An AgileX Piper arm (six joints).
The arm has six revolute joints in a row. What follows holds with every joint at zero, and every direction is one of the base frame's. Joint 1 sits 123 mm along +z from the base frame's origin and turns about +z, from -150 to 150 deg. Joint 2 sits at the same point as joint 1 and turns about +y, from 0 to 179.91 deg. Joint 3 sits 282.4 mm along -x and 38.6 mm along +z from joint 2 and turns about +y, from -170 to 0 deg. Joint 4 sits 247.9 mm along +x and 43.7 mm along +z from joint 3 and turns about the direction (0.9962, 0, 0.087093), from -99.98 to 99.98 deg. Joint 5 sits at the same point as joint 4 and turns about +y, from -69.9 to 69.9 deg. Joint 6 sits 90.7 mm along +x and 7.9 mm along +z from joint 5 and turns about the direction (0.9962, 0, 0.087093), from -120 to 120 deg. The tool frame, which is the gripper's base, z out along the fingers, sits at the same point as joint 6; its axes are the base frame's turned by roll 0, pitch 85.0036 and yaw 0 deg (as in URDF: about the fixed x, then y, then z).
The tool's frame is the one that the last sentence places.
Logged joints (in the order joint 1, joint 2, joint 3, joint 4, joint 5, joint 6), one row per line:
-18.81 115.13 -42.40 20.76 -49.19 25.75
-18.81 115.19 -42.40 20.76 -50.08 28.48
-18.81 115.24 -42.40 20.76 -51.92 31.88
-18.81 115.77 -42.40 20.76 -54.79 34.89
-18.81 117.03 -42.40 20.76 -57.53 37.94
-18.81 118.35 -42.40 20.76 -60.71 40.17
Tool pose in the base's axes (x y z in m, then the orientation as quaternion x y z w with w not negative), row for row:
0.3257 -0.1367 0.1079 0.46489 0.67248 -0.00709 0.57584
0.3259 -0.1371 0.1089 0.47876 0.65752 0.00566 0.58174
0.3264 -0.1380 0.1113 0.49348 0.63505 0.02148 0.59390
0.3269 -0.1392 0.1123 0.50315 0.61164 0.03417 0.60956
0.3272 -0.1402 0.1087 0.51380 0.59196 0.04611 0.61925
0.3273 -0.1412 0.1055 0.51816 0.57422 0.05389 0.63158
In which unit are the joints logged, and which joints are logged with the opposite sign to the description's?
The joints are logged in degrees. Opposite sign: none.
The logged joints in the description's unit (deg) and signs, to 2 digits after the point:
-18.81 115.13 -42.40 20.76 -49.19 25.75
-18.81 115.19 -42.40 20.76 -50.08 28.48
-18.81 115.24 -42.40 20.76 -51.92 31.88
-18.81 115.77 -42.40 20.76 -54.79 34.89
-18.81 117.03 -42.40 20.76 -57.53 37.94
-18.81 118.35 -42.40 20.76 -60.71 40.17

